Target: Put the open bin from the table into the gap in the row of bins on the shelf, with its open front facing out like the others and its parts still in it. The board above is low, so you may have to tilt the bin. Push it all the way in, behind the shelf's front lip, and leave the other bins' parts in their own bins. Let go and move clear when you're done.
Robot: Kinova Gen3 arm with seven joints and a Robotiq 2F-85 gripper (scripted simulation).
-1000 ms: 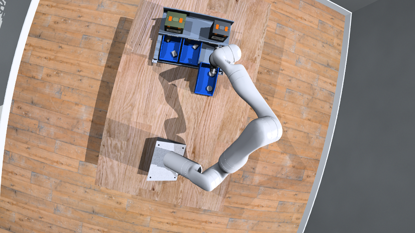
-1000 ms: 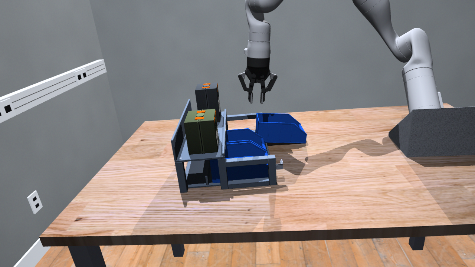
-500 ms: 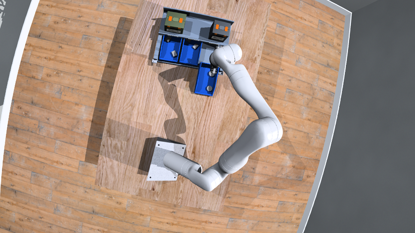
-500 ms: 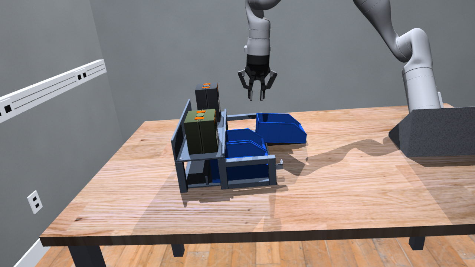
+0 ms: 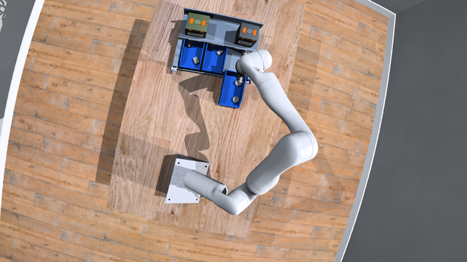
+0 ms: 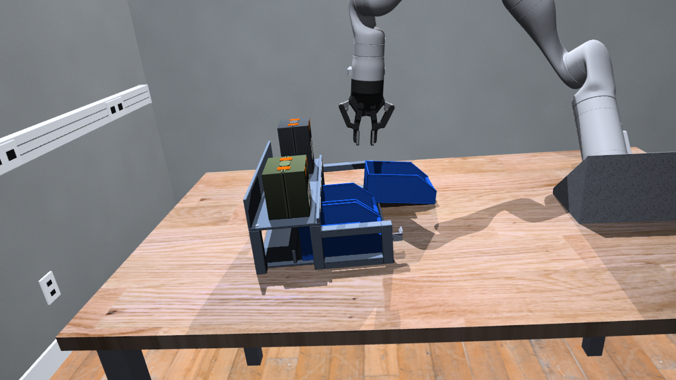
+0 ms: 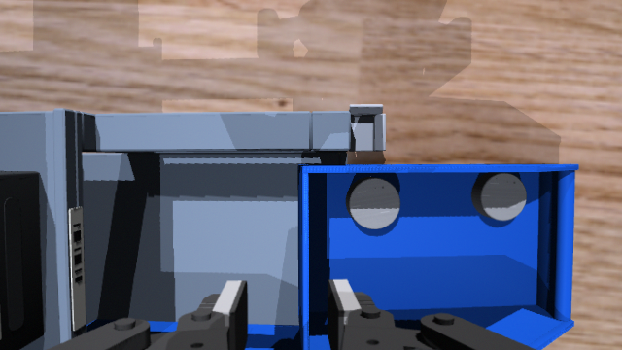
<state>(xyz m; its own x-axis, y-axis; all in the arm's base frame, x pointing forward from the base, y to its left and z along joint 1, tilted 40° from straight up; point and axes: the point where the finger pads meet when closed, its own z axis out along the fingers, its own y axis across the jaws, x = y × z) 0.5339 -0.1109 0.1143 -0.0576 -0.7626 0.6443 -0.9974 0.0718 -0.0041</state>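
Now: hand 140 mm above the round grey part, 40 mm past it and 20 mm to the left of it. Also, from my hand: green box: 210 mm to the left, 180 mm ahead, 20 mm below; then dark box: 170 mm ahead, 20 mm to the right, 10 mm below; then shelf: 110 mm to the left, 110 mm ahead, 100 mm below.
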